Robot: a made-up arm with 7 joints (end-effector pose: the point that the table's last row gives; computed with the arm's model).
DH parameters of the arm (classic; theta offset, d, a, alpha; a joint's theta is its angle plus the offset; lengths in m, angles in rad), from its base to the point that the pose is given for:
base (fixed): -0.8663 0 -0.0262 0
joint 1: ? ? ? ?
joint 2: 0 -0.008 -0.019 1.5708
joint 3: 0 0.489 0.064 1.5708
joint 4: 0 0.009 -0.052 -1.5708
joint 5: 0 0.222 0.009 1.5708
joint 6: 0 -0.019 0.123 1.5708
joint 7: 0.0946 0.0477 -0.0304 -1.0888
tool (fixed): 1.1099 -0.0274 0 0
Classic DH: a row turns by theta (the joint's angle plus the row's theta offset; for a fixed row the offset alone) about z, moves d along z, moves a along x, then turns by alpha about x.
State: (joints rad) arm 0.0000 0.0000 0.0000 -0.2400 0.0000 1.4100 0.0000
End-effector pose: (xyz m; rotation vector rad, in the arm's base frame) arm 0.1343 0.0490 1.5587 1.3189 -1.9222 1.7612
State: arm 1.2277 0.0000 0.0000 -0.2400 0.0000 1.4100 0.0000
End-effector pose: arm 0.0066 0.1722 1.5587 -2.0185 0.7496 -1.5014
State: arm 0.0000 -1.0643 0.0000 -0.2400 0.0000 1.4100 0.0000
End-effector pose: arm -0.6199 0.0490 1.2622 -0.2265 1.6971 -2.0391
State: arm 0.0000 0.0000 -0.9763 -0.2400 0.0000 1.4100 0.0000
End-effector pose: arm 0.1015 -0.0868 1.5587 0.2290 -2.0142 1.2211
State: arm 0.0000 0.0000 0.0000 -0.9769 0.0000 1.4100 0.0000
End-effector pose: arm 0.3149 0.0490 1.4270 1.6529 -1.4865 1.0353
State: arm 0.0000 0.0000 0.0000 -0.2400 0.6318 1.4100 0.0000
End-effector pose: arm 0.0969 0.0748 1.5679 -1.8576 1.5592 -1.6295
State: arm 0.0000 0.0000 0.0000 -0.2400 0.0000 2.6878 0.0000
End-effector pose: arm 0.0144 0.0490 1.5725 -0.0077 1.5657 -1.9851
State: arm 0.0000 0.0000 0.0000 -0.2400 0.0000 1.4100 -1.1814
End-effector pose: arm 0.1313 0.0064 1.5516 1.2878 -0.3887 2.4067
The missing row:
joint 1: 0.8663 0.77 0.026 -1.5708
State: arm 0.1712 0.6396 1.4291 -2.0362 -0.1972 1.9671 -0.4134
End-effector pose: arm 0.1814 0.4137 1.0693 -2.6657 -1.2788 -0.9404
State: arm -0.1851 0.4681 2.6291 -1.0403 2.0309 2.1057 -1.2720
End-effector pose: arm 0.0956 0.1593 1.5152 -0.9547 -0.2821 1.1742
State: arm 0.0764 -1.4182 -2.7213 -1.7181 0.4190 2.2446 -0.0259
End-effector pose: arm -0.5569 -0.2109 0.4883 0.7774 2.2342 1.2096
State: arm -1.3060 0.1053 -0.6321 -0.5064 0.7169 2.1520 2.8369
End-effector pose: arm -0.0962 -0.2168 1.6143 0.9227 1.1489 0.6941
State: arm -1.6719 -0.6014 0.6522 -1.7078 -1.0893 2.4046 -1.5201
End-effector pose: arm 0.2272 0.0398 1.3546 0.8499 0.6977 0.4941
